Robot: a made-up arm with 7 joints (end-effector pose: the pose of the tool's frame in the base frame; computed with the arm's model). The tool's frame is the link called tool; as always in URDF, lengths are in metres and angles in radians. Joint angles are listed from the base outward.
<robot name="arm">
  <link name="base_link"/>
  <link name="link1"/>
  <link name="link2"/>
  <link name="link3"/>
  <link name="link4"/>
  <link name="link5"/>
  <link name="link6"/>
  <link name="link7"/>
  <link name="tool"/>
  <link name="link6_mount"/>
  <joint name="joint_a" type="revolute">
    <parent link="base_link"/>
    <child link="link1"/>
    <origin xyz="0 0 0.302" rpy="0 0 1.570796"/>
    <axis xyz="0 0 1"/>
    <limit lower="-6.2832" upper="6.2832" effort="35" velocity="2.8"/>
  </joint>
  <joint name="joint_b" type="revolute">
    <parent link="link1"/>
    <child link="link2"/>
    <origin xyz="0 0 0" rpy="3.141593 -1.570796 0"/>
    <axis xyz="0 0 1"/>
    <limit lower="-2.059" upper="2.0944" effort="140" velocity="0.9"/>
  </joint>
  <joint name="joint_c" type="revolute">
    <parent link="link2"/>
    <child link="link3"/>
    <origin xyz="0.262 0 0" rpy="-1.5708 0 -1.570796"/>
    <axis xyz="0 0 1"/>
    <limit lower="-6.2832" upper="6.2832" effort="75" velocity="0.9"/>
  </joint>
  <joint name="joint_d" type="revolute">
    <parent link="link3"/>
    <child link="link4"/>
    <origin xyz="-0.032 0 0" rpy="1.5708 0 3.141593"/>
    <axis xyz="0 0 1"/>
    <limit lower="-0.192" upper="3.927" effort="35" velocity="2.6"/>
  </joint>
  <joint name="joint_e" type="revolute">
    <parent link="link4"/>
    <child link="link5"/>
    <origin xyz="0.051 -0.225 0" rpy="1.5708 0 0"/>
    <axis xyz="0 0 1"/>
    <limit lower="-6.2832" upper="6.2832" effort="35" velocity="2.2"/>
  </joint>
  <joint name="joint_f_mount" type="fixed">
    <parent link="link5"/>
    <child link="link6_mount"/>
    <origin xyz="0 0 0"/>
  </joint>
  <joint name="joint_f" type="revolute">
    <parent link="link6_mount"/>
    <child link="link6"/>
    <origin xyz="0 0 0" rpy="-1.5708 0 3.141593"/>
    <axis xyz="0 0 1"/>
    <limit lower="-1.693" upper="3.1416" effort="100" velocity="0.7"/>
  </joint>
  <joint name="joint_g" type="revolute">
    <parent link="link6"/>
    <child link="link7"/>
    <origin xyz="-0.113 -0.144 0" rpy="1.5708 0 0"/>
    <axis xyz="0 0 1"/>
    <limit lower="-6.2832" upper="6.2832" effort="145" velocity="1.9"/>
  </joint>
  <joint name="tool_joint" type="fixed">
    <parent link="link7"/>
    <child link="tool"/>
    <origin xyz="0 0 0" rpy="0 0 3.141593"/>
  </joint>
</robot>
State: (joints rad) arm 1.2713 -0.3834 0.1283 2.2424 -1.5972 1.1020 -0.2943
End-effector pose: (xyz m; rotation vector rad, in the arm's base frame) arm 0.0612 0.0702 0.9259 1.2232 0.6119 2.0230
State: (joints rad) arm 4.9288 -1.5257 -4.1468 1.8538 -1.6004 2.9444 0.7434
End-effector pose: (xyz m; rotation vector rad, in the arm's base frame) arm 0.0969 0.3712 0.3714 0.0471 -0.8970 1.0693
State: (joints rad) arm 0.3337 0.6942 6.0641 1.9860 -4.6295 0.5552 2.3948
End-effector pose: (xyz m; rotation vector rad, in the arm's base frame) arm 0.5880 0.0947 0.4269 0.2108 1.9710 1.1056
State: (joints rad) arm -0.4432 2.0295 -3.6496 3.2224 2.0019 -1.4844 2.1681
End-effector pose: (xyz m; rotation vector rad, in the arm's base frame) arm 0.3584 -0.0167 0.0971 -1.7510 0.0556 -0.7143
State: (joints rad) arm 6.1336 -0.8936 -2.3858 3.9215 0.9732 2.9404 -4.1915
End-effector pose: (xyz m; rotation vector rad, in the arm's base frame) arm -0.2257 -0.0347 0.6006 0.9937 2.4253 -0.8784
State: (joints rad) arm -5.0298 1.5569 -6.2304 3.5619 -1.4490 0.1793 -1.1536
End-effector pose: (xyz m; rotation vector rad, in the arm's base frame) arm 0.1120 0.5816 0.4963 -0.2383 1.2942 1.4909
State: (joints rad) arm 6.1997 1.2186 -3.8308 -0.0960 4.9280 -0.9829 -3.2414
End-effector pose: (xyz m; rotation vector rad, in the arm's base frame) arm -0.0313 -0.0707 0.4969 -1.3425 -0.9988 2.4828
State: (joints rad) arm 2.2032 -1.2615 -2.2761 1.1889 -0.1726 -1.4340 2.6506
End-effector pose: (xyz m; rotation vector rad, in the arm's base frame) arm 0.4078 -0.2277 0.3014 0.5303 1.3933 -0.1102
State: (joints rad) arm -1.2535 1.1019 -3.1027 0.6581 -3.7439 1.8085 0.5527
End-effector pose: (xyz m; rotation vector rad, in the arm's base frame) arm -0.1153 0.0033 0.6869 -0.3114 -0.9374 2.3298
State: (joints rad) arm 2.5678 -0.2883 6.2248 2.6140 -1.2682 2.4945 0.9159
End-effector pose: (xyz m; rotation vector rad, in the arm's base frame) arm 0.1035 0.1425 0.7322 -2.6285 -0.5383 -0.6246
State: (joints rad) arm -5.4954 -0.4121 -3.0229 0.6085 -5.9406 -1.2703 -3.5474
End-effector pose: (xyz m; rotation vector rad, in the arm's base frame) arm -0.2819 -0.2523 0.4121 2.0236 0.9365 -1.9425
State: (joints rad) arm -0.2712 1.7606 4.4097 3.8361 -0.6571 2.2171 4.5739
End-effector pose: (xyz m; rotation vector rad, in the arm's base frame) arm 0.5077 -0.0649 0.3006 0.6636 0.5397 -1.5866
